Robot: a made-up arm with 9 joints. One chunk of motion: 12 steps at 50 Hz.
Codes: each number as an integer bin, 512 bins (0 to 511) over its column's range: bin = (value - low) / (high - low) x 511, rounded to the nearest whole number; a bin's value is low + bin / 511 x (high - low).
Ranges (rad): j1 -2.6..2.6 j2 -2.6..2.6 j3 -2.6..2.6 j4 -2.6..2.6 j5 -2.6..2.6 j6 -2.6..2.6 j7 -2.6..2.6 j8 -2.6..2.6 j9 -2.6..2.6
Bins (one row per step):
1: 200 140 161 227 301 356 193 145 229
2: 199 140 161 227 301 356 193 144 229
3: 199 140 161 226 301 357 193 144 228
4: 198 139 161 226 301 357 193 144 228
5: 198 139 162 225 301 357 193 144 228
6: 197 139 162 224 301 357 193 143 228
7: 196 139 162 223 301 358 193 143 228
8: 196 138 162 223 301 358 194 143 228
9: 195 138 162 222 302 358 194 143 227
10: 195 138 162 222 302 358 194 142 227
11: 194 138 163 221 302 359 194 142 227
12: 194 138 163 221 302 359 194 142 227
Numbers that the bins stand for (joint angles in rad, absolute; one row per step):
1: -0.5648 -1.1753 -0.9616 -0.2900 0.4630 1.0227 -0.6360 -1.1245 -0.2697
2: -0.5750 -1.1753 -0.9616 -0.2900 0.4630 1.0227 -0.6360 -1.1346 -0.2697
3: -0.5750 -1.1753 -0.9616 -0.3002 0.4630 1.0329 -0.6360 -1.1346 -0.2798
4: -0.5851 -1.1855 -0.9616 -0.3002 0.4630 1.0329 -0.6360 -1.1346 -0.2798
5: -0.5851 -1.1855 -0.9515 -0.3104 0.4630 1.0329 -0.6360 -1.1346 -0.2798
6: -0.5953 -1.1855 -0.9515 -0.3205 0.4630 1.0329 -0.6360 -1.1448 -0.2798
7: -0.6055 -1.1855 -0.9515 -0.3307 0.4630 1.0431 -0.6360 -1.1448 -0.2798
8: -0.6055 -1.1957 -0.9515 -0.3307 0.4630 1.0431 -0.6258 -1.1448 -0.2798
9: -0.6157 -1.1957 -0.9515 -0.3409 0.4732 1.0431 -0.6258 -1.1448 -0.2900
10: -0.6157 -1.1957 -0.9515 -0.3409 0.4732 1.0431 -0.6258 -1.1550 -0.2900
11: -0.6258 -1.1957 -0.9413 -0.3511 0.4732 1.0532 -0.6258 -1.1550 -0.2900
12: -0.6258 -1.1957 -0.9413 -0.3511 0.4732 1.0532 -0.6258 -1.1550 -0.2900

